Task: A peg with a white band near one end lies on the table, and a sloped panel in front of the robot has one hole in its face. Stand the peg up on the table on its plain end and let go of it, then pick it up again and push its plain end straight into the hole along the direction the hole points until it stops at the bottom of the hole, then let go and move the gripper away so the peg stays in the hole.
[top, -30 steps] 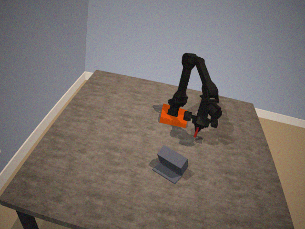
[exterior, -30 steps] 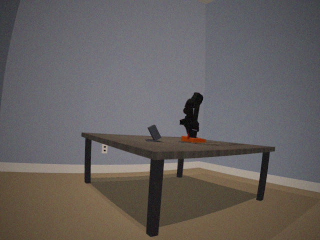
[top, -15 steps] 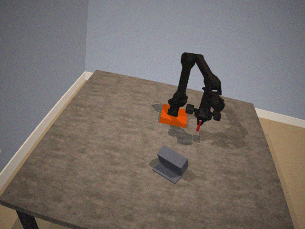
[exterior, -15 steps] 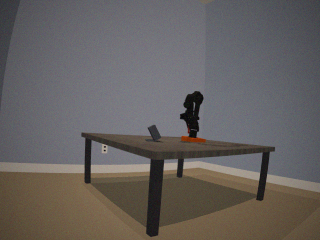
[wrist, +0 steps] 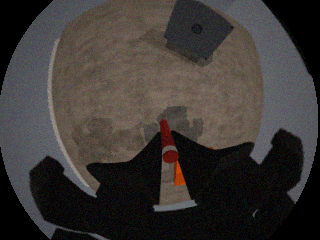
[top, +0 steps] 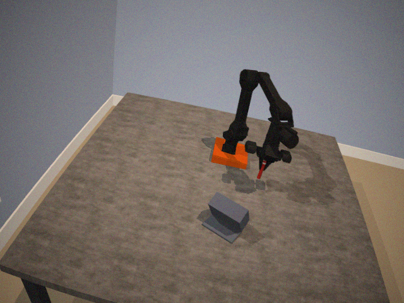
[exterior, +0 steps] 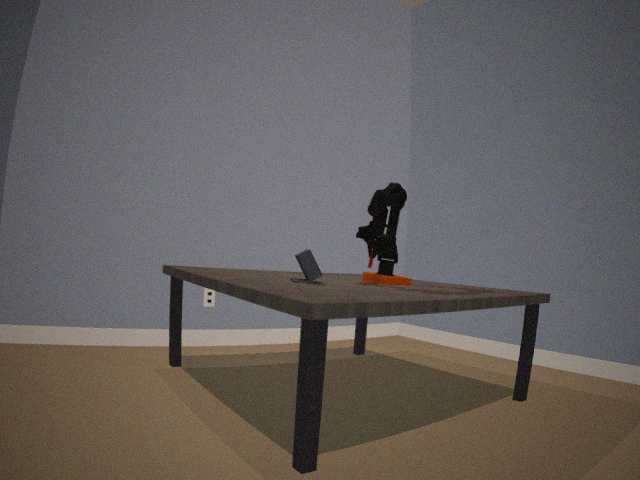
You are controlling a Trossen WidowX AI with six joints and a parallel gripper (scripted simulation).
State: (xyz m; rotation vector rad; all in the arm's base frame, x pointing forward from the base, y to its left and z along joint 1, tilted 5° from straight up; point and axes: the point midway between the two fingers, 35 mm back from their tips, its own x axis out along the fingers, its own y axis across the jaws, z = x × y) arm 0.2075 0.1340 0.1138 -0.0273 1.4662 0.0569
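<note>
Now: gripper tip 24 cm short of the grey sloped panel, 10 cm to the left of it and 4 cm above it. The rest, counted from my gripper tip: red peg: 2 cm above; flat grey foot plate: 26 cm ahead, 11 cm to the right, 11 cm below.
</note>
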